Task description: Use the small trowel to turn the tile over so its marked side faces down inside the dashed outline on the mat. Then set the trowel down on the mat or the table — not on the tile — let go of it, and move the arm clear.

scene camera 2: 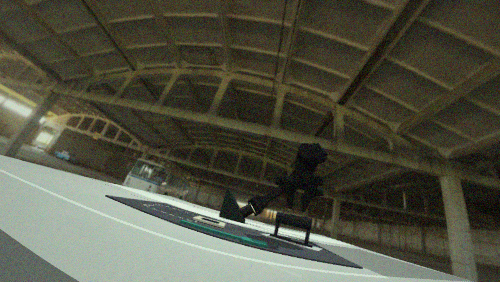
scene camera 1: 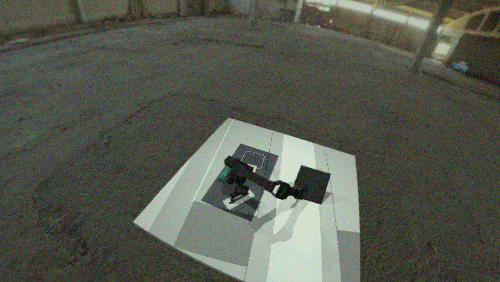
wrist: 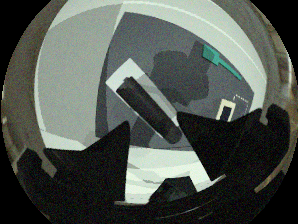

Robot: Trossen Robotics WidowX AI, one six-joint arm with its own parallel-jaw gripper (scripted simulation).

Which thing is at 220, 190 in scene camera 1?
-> A dark mat.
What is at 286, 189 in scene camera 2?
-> My gripper.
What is my gripper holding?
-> Nothing.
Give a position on a dark mat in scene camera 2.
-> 164, 211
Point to a dark mat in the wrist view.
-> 170, 56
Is my gripper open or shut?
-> Open.
